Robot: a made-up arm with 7 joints.
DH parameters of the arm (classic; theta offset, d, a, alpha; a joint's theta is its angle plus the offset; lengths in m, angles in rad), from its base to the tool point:
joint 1: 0 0.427 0 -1.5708
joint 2: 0 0 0 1.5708
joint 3: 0 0.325 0.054 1.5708
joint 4: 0 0 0.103 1.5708
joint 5: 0 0.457 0 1.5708
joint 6: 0 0 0.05 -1.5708
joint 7: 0 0.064 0 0
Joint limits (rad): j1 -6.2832..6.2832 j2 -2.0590..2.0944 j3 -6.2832..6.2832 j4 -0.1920..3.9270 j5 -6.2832..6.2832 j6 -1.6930..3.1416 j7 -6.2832..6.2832
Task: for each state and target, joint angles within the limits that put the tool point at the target. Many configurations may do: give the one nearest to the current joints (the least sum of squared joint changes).
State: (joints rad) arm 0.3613 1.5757 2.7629 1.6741 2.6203 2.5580 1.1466
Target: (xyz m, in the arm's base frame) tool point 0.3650 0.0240 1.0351
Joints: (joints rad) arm 0.1070 1.2856 3.0858 1.6340 2.5797 2.4865 1.1466
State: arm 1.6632 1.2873 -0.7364 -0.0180 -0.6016 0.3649 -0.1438
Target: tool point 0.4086 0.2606 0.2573
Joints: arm 1.8688 1.0384 -1.1749 0.7572 -0.5600 0.3018 -0.1438
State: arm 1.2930 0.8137 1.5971 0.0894 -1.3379 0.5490 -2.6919
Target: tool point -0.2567 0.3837 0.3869
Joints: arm 0.5511 0.7739 1.5146 0.6448 -1.3313 0.5283 -2.6919
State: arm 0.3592 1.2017 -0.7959 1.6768 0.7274 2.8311 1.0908
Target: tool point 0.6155 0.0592 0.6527
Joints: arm 0.5803 0.6321 -0.8485 1.8884 0.7271 2.9483 1.0908
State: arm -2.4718 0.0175 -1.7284 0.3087 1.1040 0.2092 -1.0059
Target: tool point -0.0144 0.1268 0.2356
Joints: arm -2.2888 0.1348 -1.6191 -0.1527 1.2285 -0.1373 -1.0059
